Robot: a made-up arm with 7 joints. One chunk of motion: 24 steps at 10 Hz.
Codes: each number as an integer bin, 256 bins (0 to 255) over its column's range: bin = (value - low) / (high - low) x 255, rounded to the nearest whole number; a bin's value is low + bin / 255 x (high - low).
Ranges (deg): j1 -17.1..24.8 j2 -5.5..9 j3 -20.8..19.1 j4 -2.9..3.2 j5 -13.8..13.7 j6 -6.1..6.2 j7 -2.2..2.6
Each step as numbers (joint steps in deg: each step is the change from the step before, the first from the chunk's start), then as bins.
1 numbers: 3.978 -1.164 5.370 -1.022 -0.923 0.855 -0.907
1 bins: 128 76 167 79 119 144 69
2 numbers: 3.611 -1.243 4.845 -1.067 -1.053 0.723 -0.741
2 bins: 126 75 164 77 118 141 78
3 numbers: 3.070 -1.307 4.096 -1.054 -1.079 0.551 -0.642
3 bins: 123 74 159 77 118 138 83
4 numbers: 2.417 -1.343 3.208 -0.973 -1.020 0.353 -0.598
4 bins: 119 73 153 81 119 134 85
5 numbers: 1.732 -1.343 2.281 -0.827 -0.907 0.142 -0.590
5 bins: 115 73 148 87 120 129 86
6 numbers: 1.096 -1.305 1.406 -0.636 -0.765 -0.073 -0.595
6 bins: 111 74 142 95 121 125 85
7 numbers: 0.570 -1.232 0.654 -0.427 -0.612 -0.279 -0.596
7 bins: 108 75 137 103 122 121 85
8 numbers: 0.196 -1.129 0.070 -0.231 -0.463 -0.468 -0.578
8 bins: 105 77 133 112 124 117 86
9 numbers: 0.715 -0.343 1.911 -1.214 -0.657 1.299 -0.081
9 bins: 108 91 145 70 122 153 113
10 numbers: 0.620 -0.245 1.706 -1.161 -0.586 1.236 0.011
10 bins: 108 92 144 73 123 152 117
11 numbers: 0.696 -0.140 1.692 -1.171 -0.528 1.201 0.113
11 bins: 108 94 144 72 123 151 123
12 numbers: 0.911 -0.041 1.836 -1.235 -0.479 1.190 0.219
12 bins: 110 96 145 70 124 151 129
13 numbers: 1.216 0.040 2.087 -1.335 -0.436 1.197 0.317
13 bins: 111 97 146 65 124 151 134
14 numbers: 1.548 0.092 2.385 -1.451 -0.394 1.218 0.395
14 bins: 113 98 148 61 124 152 138
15 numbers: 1.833 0.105 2.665 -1.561 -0.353 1.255 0.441
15 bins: 115 99 150 56 125 152 140
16 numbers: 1.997 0.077 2.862 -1.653 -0.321 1.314 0.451
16 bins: 116 98 151 52 125 154 141
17 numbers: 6.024 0.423 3.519 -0.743 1.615 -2.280 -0.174
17 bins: 141 104 155 90 143 79 108
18 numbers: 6.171 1.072 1.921 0.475 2.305 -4.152 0.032
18 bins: 142 116 145 141 149 40 119
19 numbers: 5.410 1.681 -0.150 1.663 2.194 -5.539 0.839
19 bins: 137 126 132 191 148 12 161
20 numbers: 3.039 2.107 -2.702 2.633 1.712 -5.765 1.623
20 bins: 123 134 116 231 144 7 203
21 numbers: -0.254 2.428 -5.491 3.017 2.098 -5.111 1.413
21 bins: 103 139 98 247 147 21 192
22 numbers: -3.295 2.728 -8.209 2.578 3.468 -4.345 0.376
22 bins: 84 145 80 229 160 36 137
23 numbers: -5.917 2.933 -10.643 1.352 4.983 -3.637 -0.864
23 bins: 68 148 65 178 174 51 71
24 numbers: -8.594 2.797 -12.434 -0.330 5.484 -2.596 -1.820
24 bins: 52 146 53 107 179 73 20
